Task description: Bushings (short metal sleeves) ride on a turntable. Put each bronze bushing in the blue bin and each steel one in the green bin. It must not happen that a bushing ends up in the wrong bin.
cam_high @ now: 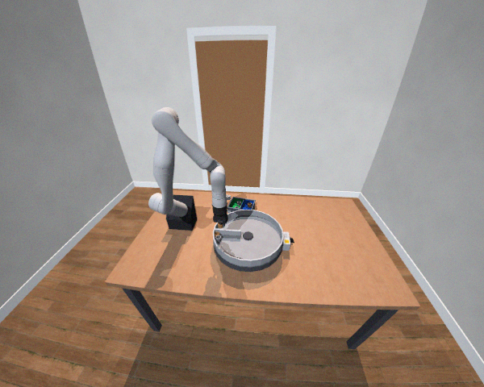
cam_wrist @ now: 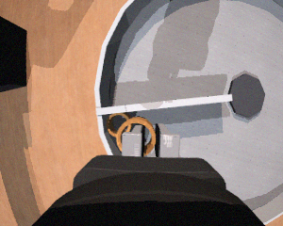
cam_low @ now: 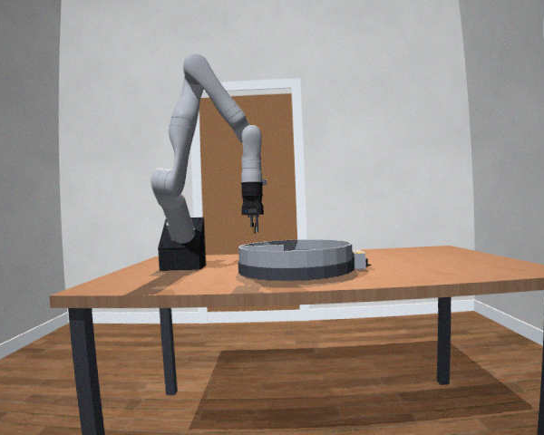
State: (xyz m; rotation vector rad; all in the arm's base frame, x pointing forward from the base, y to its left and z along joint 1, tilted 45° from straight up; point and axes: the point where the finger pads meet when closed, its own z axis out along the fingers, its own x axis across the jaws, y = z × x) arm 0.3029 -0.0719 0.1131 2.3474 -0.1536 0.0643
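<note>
Right now my hand is 8 cm short of the blue bin, 36 cm to the right of it and 14 cm above it. The rest, counted from my hand: grey turntable (15 cm ahead, 3 cm to the left, 11 cm below).
</note>
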